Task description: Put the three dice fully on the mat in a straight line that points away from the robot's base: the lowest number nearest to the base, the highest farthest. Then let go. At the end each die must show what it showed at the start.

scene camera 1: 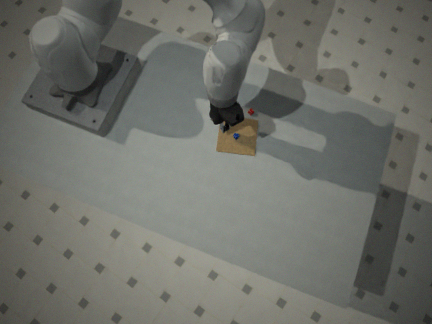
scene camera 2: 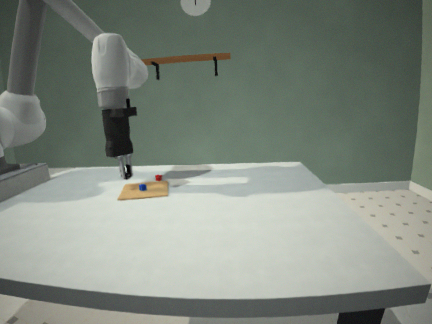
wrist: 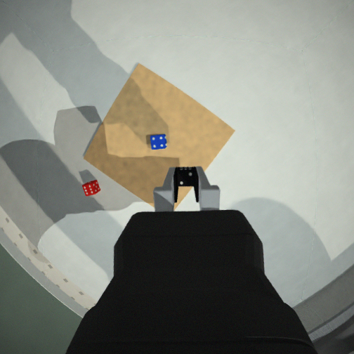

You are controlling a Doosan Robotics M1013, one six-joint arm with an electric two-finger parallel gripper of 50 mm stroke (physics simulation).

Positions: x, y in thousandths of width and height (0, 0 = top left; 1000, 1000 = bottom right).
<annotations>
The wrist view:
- my gripper: 524, 501
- tan square mat: 417, 295
</annotations>
